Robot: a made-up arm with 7 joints. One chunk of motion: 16 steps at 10 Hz.
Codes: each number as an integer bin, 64 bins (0 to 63) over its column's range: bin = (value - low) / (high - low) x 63, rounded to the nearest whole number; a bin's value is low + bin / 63 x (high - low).
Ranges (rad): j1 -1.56..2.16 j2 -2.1..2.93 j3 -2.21..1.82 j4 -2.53..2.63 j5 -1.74..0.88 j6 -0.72..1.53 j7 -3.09..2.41
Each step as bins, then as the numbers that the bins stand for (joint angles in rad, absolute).
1 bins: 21 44 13 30 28 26 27
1 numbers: -0.3200 1.4130 -1.3784 -0.0729 -0.5756 0.2086 -0.7329
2 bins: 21 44 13 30 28 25 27
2 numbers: -0.3200 1.4130 -1.3784 -0.0729 -0.5756 0.1729 -0.7329
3 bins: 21 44 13 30 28 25 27
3 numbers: -0.3200 1.4130 -1.3784 -0.0729 -0.5756 0.1729 -0.7329
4 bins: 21 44 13 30 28 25 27
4 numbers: -0.3200 1.4130 -1.3784 -0.0729 -0.5756 0.1729 -0.7329
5 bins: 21 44 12 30 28 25 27
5 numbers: -0.3200 1.4130 -1.4424 -0.0729 -0.5756 0.1729 -0.7329
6 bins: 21 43 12 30 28 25 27
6 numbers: -0.3200 1.3332 -1.4424 -0.0729 -0.5756 0.1729 -0.7329
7 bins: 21 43 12 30 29 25 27
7 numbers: -0.3200 1.3332 -1.4424 -0.0729 -0.5340 0.1729 -0.7329
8 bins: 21 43 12 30 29 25 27
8 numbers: -0.3200 1.3332 -1.4424 -0.0729 -0.5340 0.1729 -0.7329
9 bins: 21 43 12 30 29 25 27
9 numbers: -0.3200 1.3332 -1.4424 -0.0729 -0.5340 0.1729 -0.7329
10 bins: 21 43 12 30 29 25 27
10 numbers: -0.3200 1.3332 -1.4424 -0.0729 -0.5340 0.1729 -0.7329
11 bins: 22 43 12 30 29 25 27
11 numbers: -0.2610 1.3332 -1.4424 -0.0729 -0.5340 0.1729 -0.7329
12 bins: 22 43 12 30 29 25 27
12 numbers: -0.2610 1.3332 -1.4424 -0.0729 -0.5340 0.1729 -0.7329
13 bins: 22 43 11 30 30 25 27
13 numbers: -0.2610 1.3332 -1.5063 -0.0729 -0.4924 0.1729 -0.7329
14 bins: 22 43 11 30 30 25 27
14 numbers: -0.2610 1.3332 -1.5063 -0.0729 -0.4924 0.1729 -0.7329
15 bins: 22 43 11 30 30 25 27
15 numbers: -0.2610 1.3332 -1.5063 -0.0729 -0.4924 0.1729 -0.7329
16 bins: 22 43 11 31 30 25 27
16 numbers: -0.2610 1.3332 -1.5063 0.0090 -0.4924 0.1729 -0.7329
